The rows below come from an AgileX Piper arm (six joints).
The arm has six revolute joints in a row. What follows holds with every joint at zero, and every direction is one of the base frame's.
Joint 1 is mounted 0.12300 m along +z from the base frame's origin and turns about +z.
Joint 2 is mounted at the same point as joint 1 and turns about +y.
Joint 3 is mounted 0.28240 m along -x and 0.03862 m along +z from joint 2 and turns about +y.
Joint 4 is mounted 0.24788 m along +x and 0.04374 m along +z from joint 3 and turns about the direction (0.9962, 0, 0.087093).
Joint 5 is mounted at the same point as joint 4 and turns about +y.
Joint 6 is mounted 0.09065 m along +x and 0.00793 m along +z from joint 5 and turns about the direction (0.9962, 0, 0.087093).
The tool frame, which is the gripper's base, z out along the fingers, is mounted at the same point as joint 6; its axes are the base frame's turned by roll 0.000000, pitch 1.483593 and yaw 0.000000 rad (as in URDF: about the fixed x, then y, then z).
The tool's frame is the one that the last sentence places.
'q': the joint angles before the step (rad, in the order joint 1, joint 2, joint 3, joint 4, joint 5, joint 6). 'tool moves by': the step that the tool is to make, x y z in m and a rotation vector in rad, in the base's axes. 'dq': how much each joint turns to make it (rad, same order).
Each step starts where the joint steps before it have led.
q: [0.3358, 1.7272, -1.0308, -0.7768, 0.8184, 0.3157]
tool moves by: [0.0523, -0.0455, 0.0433, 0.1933, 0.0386, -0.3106]
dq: [-0.1994, 0.1017, -0.3636, 0.3319, 0.2127, -0.1720]
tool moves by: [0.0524, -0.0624, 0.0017, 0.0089, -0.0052, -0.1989]
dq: [-0.1632, 0.1973, -0.3127, 0.0274, 0.1129, -0.0191]
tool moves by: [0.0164, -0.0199, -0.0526, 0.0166, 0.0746, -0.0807]
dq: [-0.0449, 0.1407, -0.0337, 0.0035, -0.0165, 0.0451]
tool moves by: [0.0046, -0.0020, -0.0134, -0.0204, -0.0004, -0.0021]
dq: [0.0001, 0.0325, -0.0003, -0.0293, -0.0271, 0.0250]
